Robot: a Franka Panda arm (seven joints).
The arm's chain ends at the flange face. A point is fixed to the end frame.
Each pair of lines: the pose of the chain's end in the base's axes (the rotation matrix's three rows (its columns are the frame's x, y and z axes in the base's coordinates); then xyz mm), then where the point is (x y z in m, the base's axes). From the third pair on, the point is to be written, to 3 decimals.
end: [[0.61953 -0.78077 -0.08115], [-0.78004 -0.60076 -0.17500], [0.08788 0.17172 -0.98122]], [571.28 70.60 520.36]
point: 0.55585 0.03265 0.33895
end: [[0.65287 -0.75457 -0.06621], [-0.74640 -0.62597 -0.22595], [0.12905 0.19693 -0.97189]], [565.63 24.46 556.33]
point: 0.55321 -0.02292 0.37691
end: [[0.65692 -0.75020 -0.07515], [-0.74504 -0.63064 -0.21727], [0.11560 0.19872 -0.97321]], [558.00 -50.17 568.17]
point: 0.544 -0.096 0.388
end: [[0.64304 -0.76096 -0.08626], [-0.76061 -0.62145 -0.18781], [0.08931 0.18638 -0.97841]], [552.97 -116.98 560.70]
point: 0.537 -0.157 0.380
